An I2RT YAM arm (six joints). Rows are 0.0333 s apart.
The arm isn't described. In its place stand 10 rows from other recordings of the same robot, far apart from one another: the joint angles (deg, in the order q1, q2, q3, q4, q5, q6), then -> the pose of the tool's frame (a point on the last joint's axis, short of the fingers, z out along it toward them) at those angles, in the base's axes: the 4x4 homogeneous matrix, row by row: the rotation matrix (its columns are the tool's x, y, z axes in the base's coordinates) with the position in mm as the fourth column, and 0 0 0 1 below.
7.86, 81.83, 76.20, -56.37, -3.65, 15.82 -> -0.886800 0.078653 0.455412 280.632; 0.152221 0.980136 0.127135 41.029; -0.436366 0.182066 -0.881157 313.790; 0 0 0 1
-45.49, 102.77, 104.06, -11.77, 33.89, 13.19 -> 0.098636 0.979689 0.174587 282.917; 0.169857 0.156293 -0.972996 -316.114; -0.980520 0.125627 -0.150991 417.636; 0 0 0 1
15.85, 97.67, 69.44, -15.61, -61.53, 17.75 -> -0.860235 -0.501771 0.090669 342.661; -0.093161 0.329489 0.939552 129.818; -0.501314 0.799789 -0.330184 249.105; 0 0 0 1
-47.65, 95.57, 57.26, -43.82, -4.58, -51.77 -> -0.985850 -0.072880 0.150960 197.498; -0.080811 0.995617 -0.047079 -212.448; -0.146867 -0.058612 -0.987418 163.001; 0 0 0 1
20.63, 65.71, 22.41, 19.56, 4.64, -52.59 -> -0.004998 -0.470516 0.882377 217.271; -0.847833 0.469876 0.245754 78.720; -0.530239 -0.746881 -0.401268 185.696; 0 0 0 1
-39.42, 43.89, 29.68, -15.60, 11.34, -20.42 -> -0.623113 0.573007 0.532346 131.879; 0.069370 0.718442 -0.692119 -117.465; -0.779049 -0.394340 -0.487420 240.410; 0 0 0 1
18.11, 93.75, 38.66, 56.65, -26.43, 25.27 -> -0.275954 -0.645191 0.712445 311.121; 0.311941 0.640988 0.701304 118.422; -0.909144 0.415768 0.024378 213.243; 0 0 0 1
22.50, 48.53, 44.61, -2.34, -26.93, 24.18 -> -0.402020 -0.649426 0.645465 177.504; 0.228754 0.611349 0.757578 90.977; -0.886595 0.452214 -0.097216 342.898; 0 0 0 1
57.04, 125.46, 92.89, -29.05, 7.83, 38.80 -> -0.871818 -0.320417 0.370494 256.435; -0.203542 0.924956 0.320978 386.565; -0.445538 0.204423 -0.871612 151.073; 0 0 0 1
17.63, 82.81, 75.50, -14.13, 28.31, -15.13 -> -0.376491 0.057783 0.924616 325.000; -0.360764 0.910124 -0.203775 85.569; -0.853290 -0.410287 -0.321808 365.259; 0 0 0 1
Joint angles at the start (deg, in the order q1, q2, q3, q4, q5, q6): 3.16, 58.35, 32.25, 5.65, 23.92, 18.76
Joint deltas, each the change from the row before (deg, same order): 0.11, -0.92, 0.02, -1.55, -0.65, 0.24; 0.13, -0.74, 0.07, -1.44, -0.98, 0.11; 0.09, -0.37, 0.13, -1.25, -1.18, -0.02; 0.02, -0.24, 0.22, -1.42, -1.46, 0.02; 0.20, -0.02, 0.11, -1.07, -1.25, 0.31; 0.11, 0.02, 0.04, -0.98, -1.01, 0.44; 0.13, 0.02, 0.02, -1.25, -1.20, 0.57; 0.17, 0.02, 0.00, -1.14, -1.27, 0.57; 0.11, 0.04, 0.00, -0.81, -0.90, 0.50; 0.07, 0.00, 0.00, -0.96, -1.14, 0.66
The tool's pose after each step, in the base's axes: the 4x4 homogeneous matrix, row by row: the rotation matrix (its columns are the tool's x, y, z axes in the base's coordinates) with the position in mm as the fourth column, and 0 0 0 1 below. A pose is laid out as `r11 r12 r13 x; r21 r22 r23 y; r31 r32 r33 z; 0 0 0 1`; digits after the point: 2 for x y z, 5 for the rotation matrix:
-0.23644 0.41528 0.87843 225.16; 0.28606 0.89375 -0.34552 -1.22; -0.92858 0.16959 -0.33011 247.79; 0 0 0 1
-0.25139 0.40136 0.88074 222.74; 0.28852 0.89967 -0.32764 -0.29; -0.92388 0.17175 -0.34197 248.25; 0 0 0 1
-0.26996 0.38494 0.88258 221.40; 0.28921 0.90670 -0.30700 0.66; -0.91841 0.17237 -0.35610 248.08; 0 0 0 1
-0.29259 0.36636 0.88327 220.37; 0.29095 0.91401 -0.28273 1.52; -0.91090 0.17427 -0.37402 247.68; 0 0 0 1
-0.31288 0.34951 0.88315 219.85; 0.29587 0.91943 -0.25905 3.00; -0.90253 0.18024 -0.39108 246.47; 0 0 0 1
-0.33105 0.33864 0.88075 219.31; 0.30281 0.92215 -0.24073 3.98; -0.89370 0.18701 -0.40782 244.89; 0 0 0 1
-0.35410 0.32684 0.87624 218.49; 0.31157 0.92465 -0.21898 5.14; -0.88178 0.19546 -0.42925 242.73; 0 0 0 1
-0.37639 0.31365 0.87175 217.68; 0.32007 0.92704 -0.19534 6.49; -0.86942 0.20550 -0.44932 240.64; 0 0 0 1
-0.39206 0.30559 0.86770 217.11; 0.32756 0.92777 -0.17875 7.41; -0.85965 0.21414 -0.46384 239.09; 0 0 0 1
-0.40966 0.29678 0.86261 216.31; 0.33794 0.92770 -0.15868 8.31; -0.84734 0.22651 -0.48033 237.42; 0 0 0 1

